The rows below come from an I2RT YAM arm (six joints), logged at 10 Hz.
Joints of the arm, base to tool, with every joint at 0 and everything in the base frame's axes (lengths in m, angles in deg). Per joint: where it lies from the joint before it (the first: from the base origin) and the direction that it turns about. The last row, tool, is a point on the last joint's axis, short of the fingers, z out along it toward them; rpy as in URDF.
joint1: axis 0 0 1 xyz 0 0 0.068
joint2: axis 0 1 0 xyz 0.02 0.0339 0.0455
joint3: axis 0 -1 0 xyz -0.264 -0.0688 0
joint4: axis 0 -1 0 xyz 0.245 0.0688 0.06
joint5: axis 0 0 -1 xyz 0.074 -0.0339 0.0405
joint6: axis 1 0 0 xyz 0.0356 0 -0.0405
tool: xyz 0 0 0 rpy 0 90 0
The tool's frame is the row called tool.
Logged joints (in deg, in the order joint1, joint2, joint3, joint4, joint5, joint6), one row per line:
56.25, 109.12, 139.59, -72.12, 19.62, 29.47
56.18, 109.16, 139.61, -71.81, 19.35, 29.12
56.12, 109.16, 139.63, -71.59, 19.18, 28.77
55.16, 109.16, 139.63, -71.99, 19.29, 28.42
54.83, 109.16, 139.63, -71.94, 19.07, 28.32
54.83, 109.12, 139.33, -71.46, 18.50, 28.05
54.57, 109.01, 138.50, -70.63, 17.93, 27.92
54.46, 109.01, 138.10, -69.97, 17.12, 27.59
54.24, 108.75, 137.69, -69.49, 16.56, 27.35
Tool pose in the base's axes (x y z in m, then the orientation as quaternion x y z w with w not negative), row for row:
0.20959, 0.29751, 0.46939, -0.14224, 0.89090, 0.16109, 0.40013
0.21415, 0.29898, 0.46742, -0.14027, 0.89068, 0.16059, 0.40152
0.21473, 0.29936, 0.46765, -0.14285, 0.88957, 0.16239, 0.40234
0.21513, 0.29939, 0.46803, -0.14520, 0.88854, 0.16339, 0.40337
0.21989, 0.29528, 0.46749, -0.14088, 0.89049, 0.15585, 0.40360
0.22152, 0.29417, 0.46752, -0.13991, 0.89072, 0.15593, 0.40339
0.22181, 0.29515, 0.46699, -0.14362, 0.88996, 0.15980, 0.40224
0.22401, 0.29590, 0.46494, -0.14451, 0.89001, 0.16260, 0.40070
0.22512, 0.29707, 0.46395, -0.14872, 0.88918, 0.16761, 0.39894
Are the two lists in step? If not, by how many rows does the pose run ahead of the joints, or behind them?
The pose runs 1 row behind the joints: the pose in row i belongs to the joints in row i - 1.
